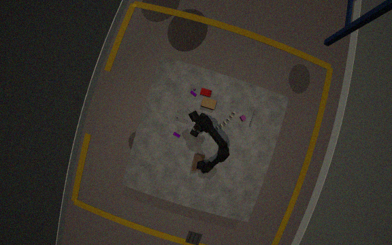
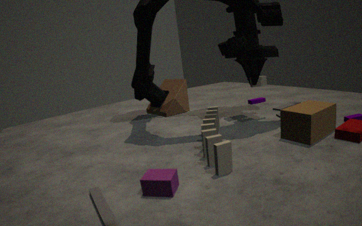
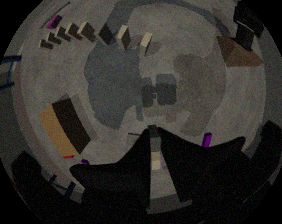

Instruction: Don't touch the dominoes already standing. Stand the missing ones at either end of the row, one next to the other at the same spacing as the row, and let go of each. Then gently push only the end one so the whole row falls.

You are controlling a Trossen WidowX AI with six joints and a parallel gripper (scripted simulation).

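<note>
My gripper tip is 130 mm past the small purple bar, 180 mm to the right of it and 80 mm above it. From my gripper tip the other things lie so: red block (300 mm ahead, 10 mm to the right, 80 mm below); then magenta cube (140 mm ahead, 380 mm to the right, 80 mm below); then tan box (200 mm ahead, 50 mm to the right, 60 mm below).
</note>
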